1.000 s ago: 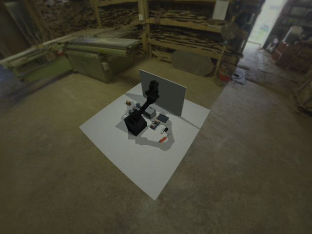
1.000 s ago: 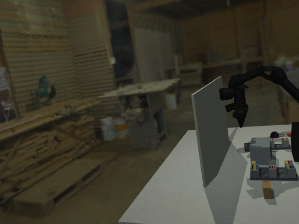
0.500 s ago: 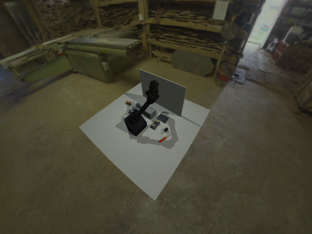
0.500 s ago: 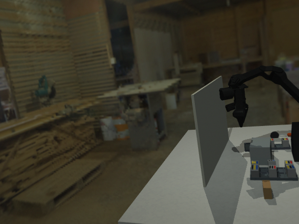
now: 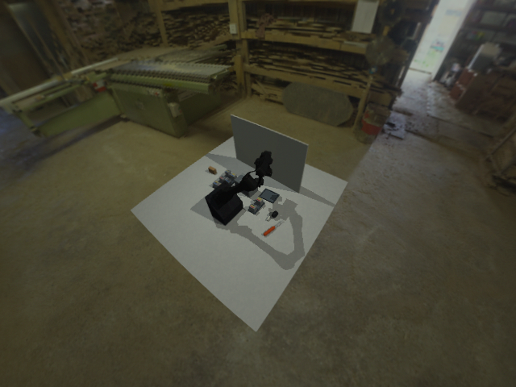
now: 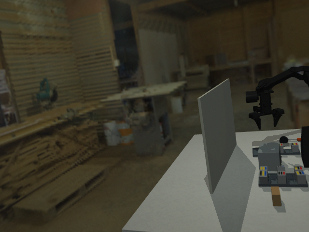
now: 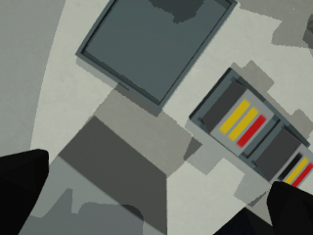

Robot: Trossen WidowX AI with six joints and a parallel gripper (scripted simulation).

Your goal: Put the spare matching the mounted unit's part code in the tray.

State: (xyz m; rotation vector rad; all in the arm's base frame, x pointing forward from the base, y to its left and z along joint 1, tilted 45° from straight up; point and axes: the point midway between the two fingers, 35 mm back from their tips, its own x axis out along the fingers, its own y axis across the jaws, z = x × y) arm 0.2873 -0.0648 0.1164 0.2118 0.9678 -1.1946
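Right now my gripper tip is 12 cm above the grey spare, 6 cm past it and 3 cm to the left of it. From my gripper tip the other things lie so: dark holder 16 cm below, 9 cm behind, 3 cm to the right; then dark grey tray 16 cm below, 5 cm to the right, 5 cm ahead; then mounted unit 15 cm to the left, 11 cm below, 1 cm behind.
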